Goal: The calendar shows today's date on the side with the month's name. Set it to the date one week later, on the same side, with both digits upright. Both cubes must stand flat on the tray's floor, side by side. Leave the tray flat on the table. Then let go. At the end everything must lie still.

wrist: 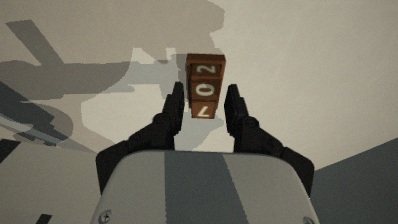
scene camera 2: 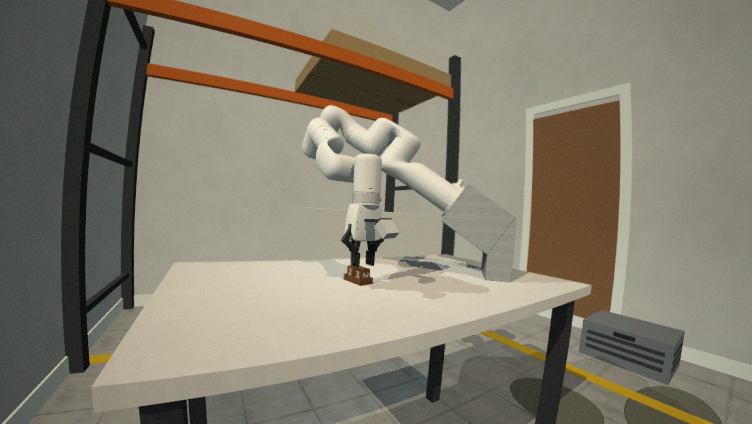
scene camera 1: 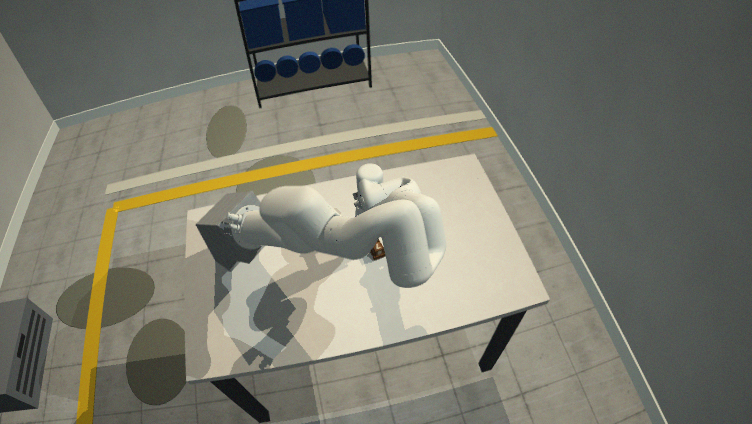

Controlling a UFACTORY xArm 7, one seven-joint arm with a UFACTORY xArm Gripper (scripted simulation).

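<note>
My gripper (scene camera 2: pixel 362 265) is visible; the wrist view shows the gripper (wrist: pixel 205 93) too.
</note>
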